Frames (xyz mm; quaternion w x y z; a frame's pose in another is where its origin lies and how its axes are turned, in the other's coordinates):
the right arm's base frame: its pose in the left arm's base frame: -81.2 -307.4 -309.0 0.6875 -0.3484 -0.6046 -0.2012
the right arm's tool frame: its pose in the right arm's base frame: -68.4 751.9 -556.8 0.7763 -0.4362 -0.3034 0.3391
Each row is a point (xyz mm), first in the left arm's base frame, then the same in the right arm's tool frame.
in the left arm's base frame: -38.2 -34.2 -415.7
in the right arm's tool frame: -271.4 -839.8 63.3
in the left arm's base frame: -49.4 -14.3 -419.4
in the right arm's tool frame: -264.0 -856.0 78.1
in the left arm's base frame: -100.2 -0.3 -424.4
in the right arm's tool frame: -283.0 -902.2 95.5
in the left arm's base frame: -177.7 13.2 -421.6
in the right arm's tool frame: -313.8 -973.4 109.2
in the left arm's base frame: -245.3 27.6 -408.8
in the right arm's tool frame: -334.7 -1040.4 113.8
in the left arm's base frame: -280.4 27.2 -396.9
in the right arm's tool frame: -349.4 -1073.8 107.6
